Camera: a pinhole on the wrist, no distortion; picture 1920 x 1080 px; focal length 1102.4 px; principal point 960.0 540.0 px. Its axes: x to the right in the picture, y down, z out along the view. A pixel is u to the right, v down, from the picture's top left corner.
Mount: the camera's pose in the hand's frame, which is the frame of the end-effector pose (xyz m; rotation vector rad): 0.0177 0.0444 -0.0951 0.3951 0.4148 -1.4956
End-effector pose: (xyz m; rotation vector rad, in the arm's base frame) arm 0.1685 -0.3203 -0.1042 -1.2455 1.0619 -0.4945
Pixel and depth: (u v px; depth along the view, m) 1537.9 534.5 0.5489
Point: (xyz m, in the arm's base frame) 0.4984 -0.3693 0.3141
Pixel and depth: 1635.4 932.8 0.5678
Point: 0.5952 -0.5588 0.2867
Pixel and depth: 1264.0 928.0 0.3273
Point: 0.4018 -0.4179 0.0136
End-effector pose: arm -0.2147 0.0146 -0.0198 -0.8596 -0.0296 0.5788
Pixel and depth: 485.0 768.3 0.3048
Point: -0.2079 0.2259 0.1117
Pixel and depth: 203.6 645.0 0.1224
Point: -0.2299 0.0953 -0.0319
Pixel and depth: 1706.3 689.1 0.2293
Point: -0.0768 -0.0409 0.1324
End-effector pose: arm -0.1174 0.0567 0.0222 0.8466 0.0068 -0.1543
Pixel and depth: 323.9 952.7 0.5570
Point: 0.0851 -0.3463 0.4109
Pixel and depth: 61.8 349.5 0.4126
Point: -0.1782 -0.1730 0.4071
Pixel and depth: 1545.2 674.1 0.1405
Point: -0.0895 0.0007 -0.0538
